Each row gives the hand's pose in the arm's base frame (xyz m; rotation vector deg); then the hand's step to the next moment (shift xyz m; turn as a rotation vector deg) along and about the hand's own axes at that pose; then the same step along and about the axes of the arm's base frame.
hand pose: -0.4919 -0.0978 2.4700 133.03 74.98 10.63
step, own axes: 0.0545 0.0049 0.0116 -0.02 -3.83 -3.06
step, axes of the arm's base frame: 0.0370 0.0396 -0.0139 -4.00 2.67 0.95
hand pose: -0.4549 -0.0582 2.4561 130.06 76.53 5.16
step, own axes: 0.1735 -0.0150 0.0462 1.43 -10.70 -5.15
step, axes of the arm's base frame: 0.0914 0.1330 -0.0801 -9.39 7.38 -0.60
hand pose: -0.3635 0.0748 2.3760 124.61 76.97 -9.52
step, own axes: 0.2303 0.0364 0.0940 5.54 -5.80 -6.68
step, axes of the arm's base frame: 0.1608 0.1185 -0.1527 -3.49 9.78 1.05
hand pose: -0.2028 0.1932 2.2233 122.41 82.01 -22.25
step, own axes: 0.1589 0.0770 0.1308 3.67 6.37 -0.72
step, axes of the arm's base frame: 0.1408 0.0232 -0.1671 7.25 1.34 0.43
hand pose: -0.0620 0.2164 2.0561 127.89 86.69 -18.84
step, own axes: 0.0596 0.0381 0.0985 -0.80 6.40 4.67
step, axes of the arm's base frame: 0.0617 -0.0090 -0.1040 5.80 -4.88 -2.44
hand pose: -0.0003 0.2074 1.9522 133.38 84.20 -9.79
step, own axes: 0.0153 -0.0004 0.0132 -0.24 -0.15 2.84
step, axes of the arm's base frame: 0.0078 0.0081 -0.0168 0.04 -1.22 -2.58
